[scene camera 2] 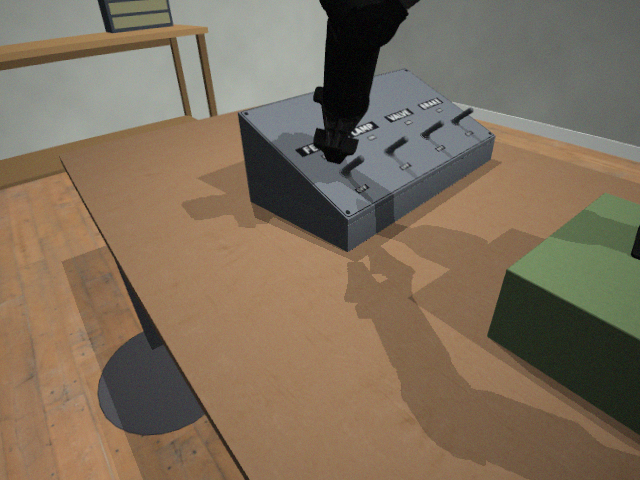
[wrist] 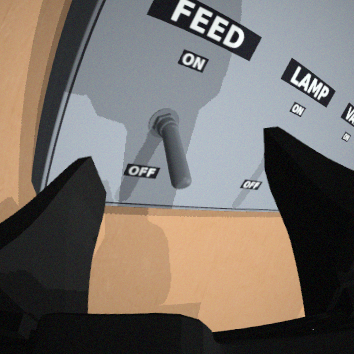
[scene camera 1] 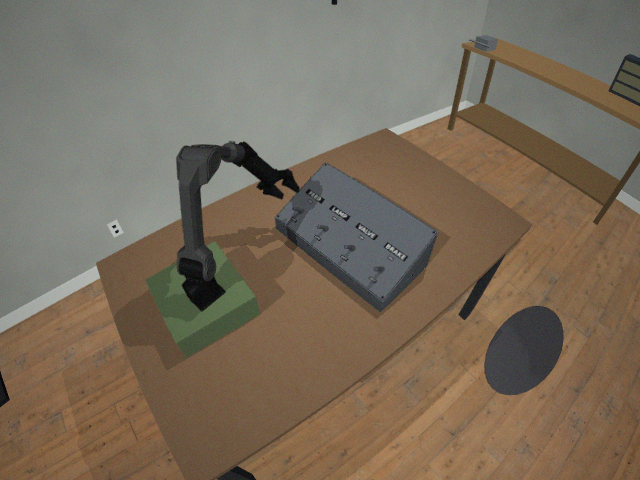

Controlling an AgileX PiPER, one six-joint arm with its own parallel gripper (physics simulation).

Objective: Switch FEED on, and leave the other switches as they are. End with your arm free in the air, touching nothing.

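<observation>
The grey switch panel (scene camera 1: 356, 206) (scene camera 2: 289, 206) (wrist: 115, 65) has four levers. The FEED lever (scene camera 1: 297, 211) (scene camera 2: 353, 165) (wrist: 177, 157) points down toward its OFF label. The LAMP lever (scene camera 1: 323, 228) (scene camera 2: 397, 145), the VALVE lever (scene camera 1: 350, 248) (scene camera 2: 433, 128) and the BRAKE lever (scene camera 1: 378, 270) (scene camera 2: 462, 115) point the same way, toward OFF. My gripper (scene camera 1: 290, 193) (wrist: 178, 161) is open and empty, above the FEED end of the panel. In the wrist view the FEED lever shows between the two spread fingers, apart from both. In the scene camera 2 view the gripper hides part of the FEED label.
The panel stands on the brown table (scene camera 1: 289, 372) (scene camera 2: 289, 335). The arm's base sits on a green block (scene camera 1: 222, 315) (scene camera 2: 573, 310) on the same table. A wooden shelf table (scene camera 1: 558, 69) (scene camera 2: 180, 32) stands by the wall, away from the arm.
</observation>
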